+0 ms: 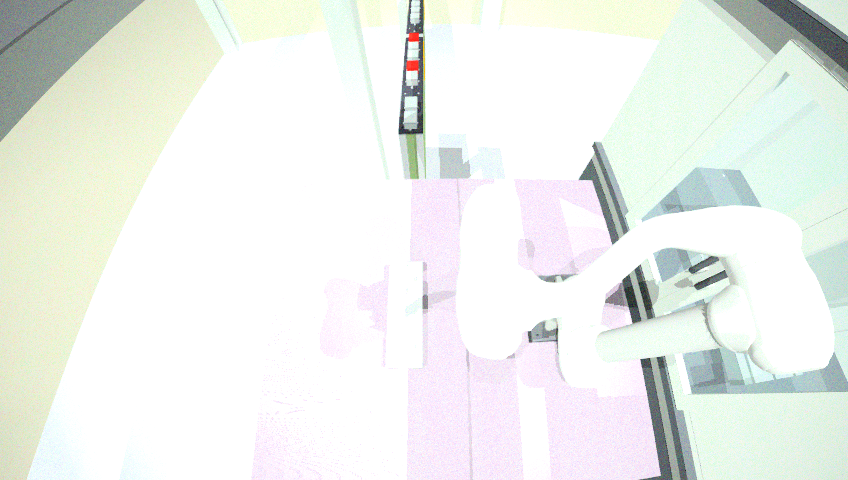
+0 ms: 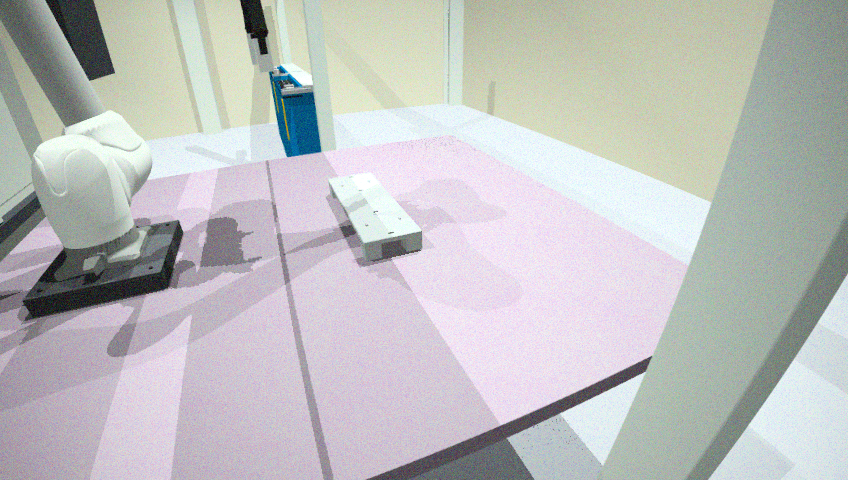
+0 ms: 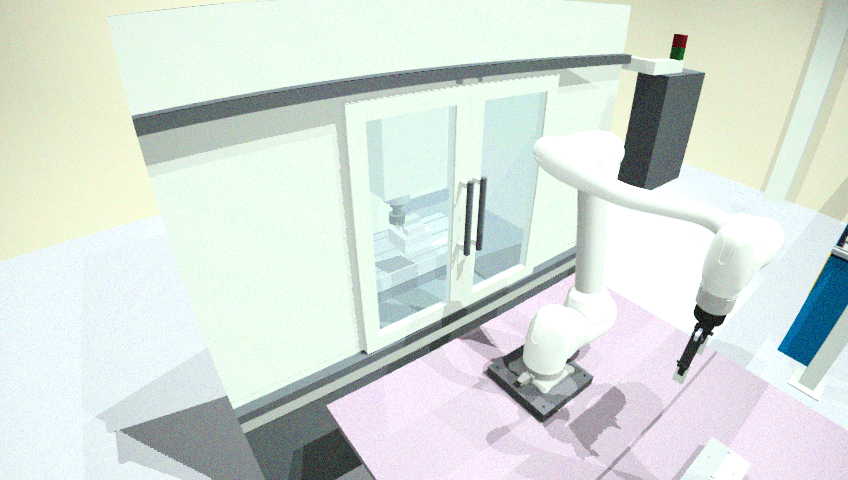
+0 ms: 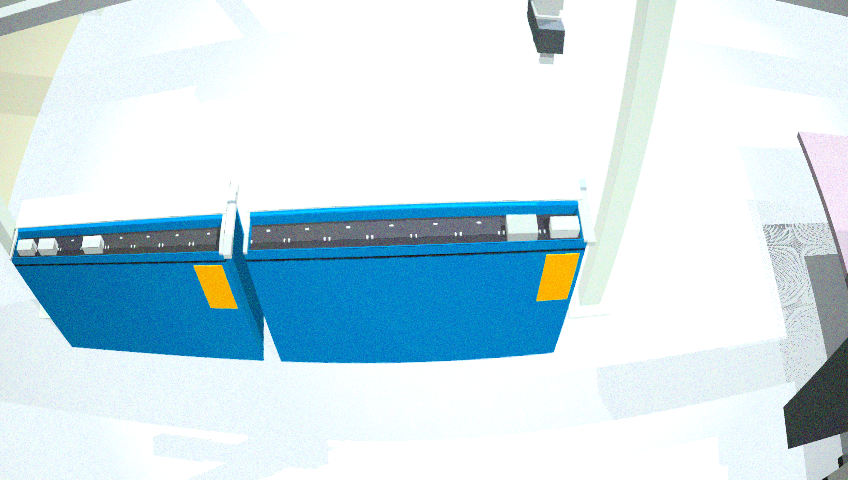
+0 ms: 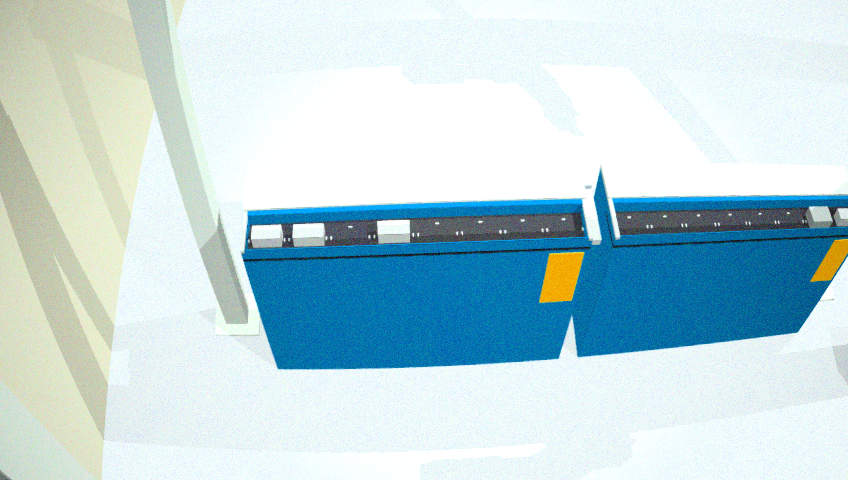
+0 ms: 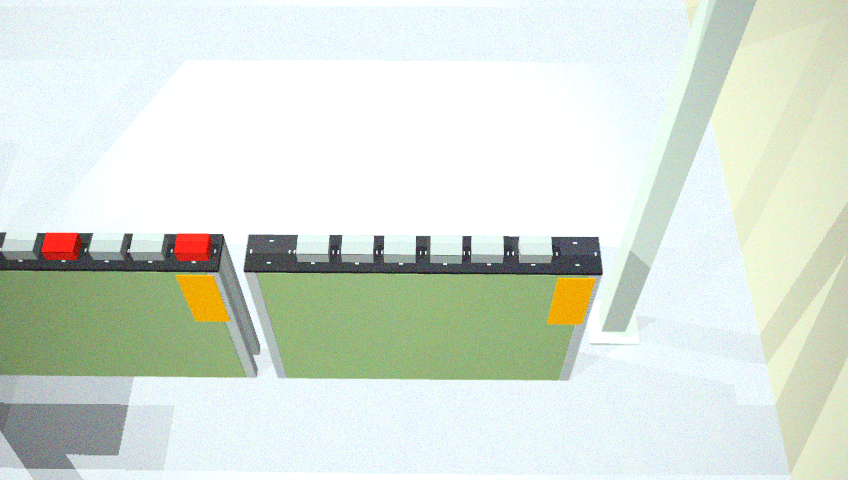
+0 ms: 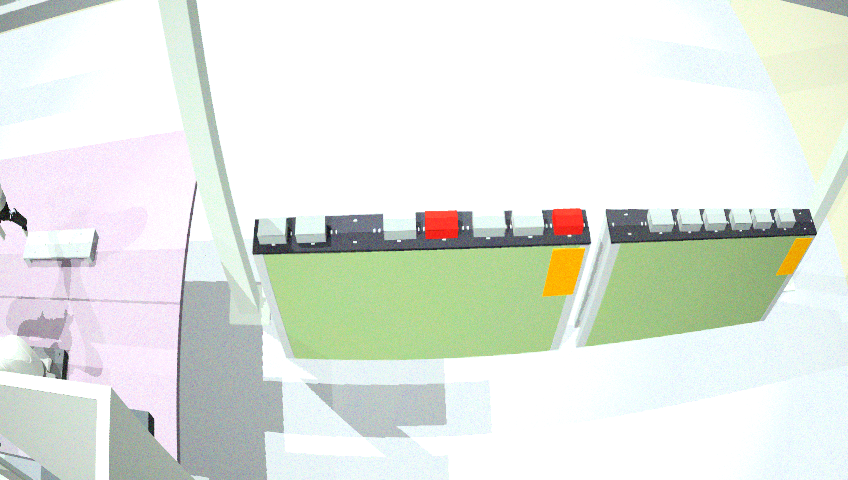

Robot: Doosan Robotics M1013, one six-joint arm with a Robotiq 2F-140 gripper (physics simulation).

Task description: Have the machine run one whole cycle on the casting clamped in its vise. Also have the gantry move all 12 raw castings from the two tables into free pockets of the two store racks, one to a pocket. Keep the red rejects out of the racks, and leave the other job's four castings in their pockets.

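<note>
The machine's sliding doors are shut. Through the glass, the spindle tool is down at the pale block in the vise; tool contact is unclear. My gripper is open and empty, away from the machine. Several raw castings stand on one table, and several more on the other table with two red rejects. One rack holds two castings; the other rack holds three.
A dark gantry head with pale parts below hangs behind the racks; whether it holds anything is unclear. A light block lies on the pink floor. A dark control box hangs by the doors. Pale posts stand around the cell.
</note>
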